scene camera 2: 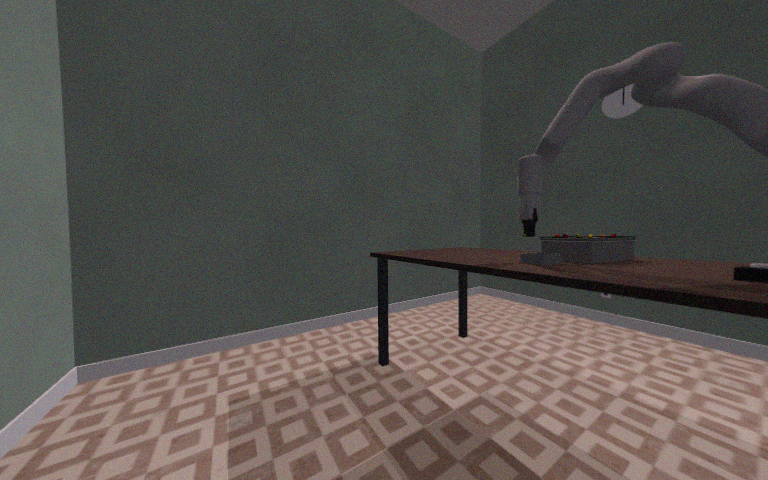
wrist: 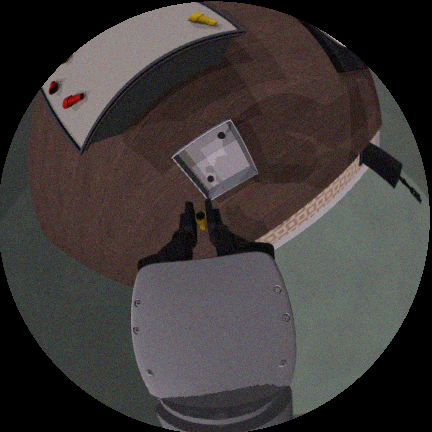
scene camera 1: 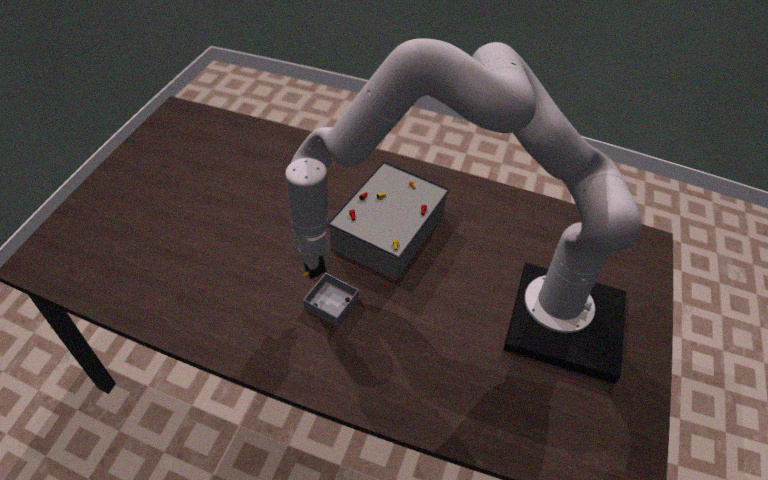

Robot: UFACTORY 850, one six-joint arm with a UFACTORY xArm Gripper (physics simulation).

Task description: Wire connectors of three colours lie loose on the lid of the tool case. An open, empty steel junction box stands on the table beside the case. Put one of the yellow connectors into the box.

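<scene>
My gripper [scene camera 1: 313,273] [scene camera 2: 528,234] [wrist: 199,209] is shut on a yellow connector [wrist: 201,220] [scene camera 1: 306,273]. It holds the connector above the table, beside the box and higher than its rim. The steel junction box [scene camera 1: 331,298] [scene camera 2: 540,259] [wrist: 218,159] stands open and empty on the table; in the wrist view it lies just beyond the fingertips. Two more yellow connectors lie on the case lid, one near the front corner [scene camera 1: 395,244] [wrist: 202,19] and one farther back [scene camera 1: 381,195].
The grey tool case [scene camera 1: 362,252] [scene camera 2: 611,249] [wrist: 165,92] stands beside the box. On its lid lie red connectors [scene camera 1: 352,215] [scene camera 1: 363,195] [scene camera 1: 423,209] and an orange connector [scene camera 1: 412,185]. The arm's black base plate [scene camera 1: 560,359] stands at the right on the dark wooden table [scene camera 1: 186,226].
</scene>
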